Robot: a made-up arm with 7 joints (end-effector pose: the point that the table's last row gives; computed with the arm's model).
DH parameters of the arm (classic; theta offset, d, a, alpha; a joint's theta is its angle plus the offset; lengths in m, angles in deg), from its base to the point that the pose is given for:
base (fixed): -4.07 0 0 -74.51
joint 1: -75.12 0.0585 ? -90
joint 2: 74 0.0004 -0.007 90
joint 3: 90 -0.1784 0.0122 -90
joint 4: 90 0.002 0.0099 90
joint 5: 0 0.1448 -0.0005 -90
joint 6: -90 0 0.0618 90
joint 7: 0 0.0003 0 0
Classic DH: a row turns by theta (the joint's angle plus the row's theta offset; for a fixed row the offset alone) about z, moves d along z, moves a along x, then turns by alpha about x.
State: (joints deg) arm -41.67 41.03 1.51 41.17 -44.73 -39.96 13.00
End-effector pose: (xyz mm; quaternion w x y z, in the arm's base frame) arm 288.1 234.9 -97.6 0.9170 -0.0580 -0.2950 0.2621
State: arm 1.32 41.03 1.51 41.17 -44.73 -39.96 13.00
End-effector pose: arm 108.1 285.5 -233.5 0.9329 0.0902 0.0363 0.3466
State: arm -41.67 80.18 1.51 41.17 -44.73 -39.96 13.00
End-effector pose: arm 223.2 316.9 69.0 0.8249 0.2431 -0.4202 0.2897
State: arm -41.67 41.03 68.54 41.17 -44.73 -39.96 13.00
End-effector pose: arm 151.3 364.3 -75.1 0.5570 -0.2543 -0.5022 0.6105
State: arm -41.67 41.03 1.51 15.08 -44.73 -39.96 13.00
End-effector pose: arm 281.1 181.7 -29.0 0.8781 -0.1099 -0.4522 0.1115
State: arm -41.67 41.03 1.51 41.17 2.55 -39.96 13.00
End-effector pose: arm 295.7 204.6 -106.2 0.9045 0.3156 -0.2700 0.0963
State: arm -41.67 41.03 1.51 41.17 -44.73 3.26 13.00
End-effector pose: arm 299.6 231.8 -141.5 0.9632 -0.0720 0.0766 0.2473
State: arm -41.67 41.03 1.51 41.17 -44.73 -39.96 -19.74
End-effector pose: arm 288.1 234.9 -97.6 0.9537 0.0275 -0.2993 -0.0070
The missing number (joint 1, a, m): -0.0211
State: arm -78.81 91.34 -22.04 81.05 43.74 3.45 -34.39
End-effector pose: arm 151.2 411.0 91.8 0.6106 0.5211 0.5218 0.2887
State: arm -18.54 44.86 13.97 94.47 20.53 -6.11 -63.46
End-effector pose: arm 40.2 331.6 -275.5 0.6827 -0.0587 0.7023 -0.1929
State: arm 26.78 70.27 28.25 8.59 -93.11 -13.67 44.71
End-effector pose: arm 125.4 331.2 -68.3 0.7978 -0.1092 0.0215 0.5926
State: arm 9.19 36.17 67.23 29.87 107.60 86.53 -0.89
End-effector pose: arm -54.3 338.9 -92.1 0.1872 -0.4323 -0.6036 -0.6432
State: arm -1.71 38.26 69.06 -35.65 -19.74 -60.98 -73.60
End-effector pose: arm 38.7 194.8 38.5 0.4480 0.8031 -0.3320 -0.2099
